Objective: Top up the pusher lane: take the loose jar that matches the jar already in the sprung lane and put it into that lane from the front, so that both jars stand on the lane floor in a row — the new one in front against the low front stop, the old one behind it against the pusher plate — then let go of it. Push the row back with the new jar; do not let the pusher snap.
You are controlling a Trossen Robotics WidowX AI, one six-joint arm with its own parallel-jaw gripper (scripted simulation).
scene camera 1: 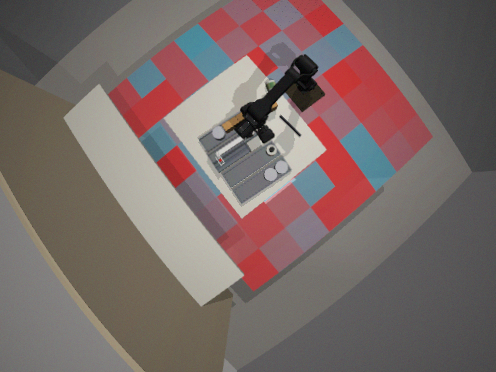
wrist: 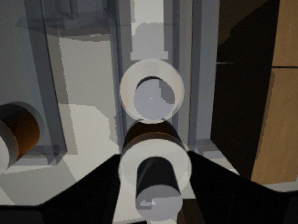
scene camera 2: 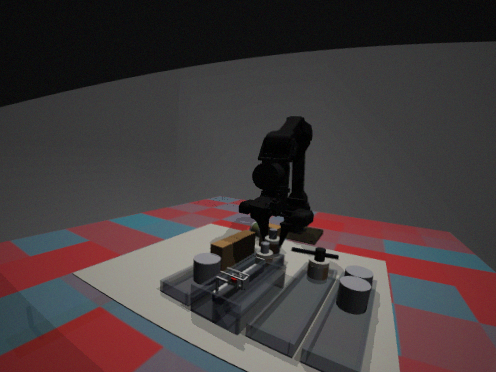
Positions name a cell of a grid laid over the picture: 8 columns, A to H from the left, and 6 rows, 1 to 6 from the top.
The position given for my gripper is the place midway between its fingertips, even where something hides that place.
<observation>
In view: my gripper (scene camera 2: E4), a grey cylinder (scene camera 2: F5) and a sprung lane (scene camera 1: D3).
My gripper shows as well in the wrist view (wrist: E5).
</observation>
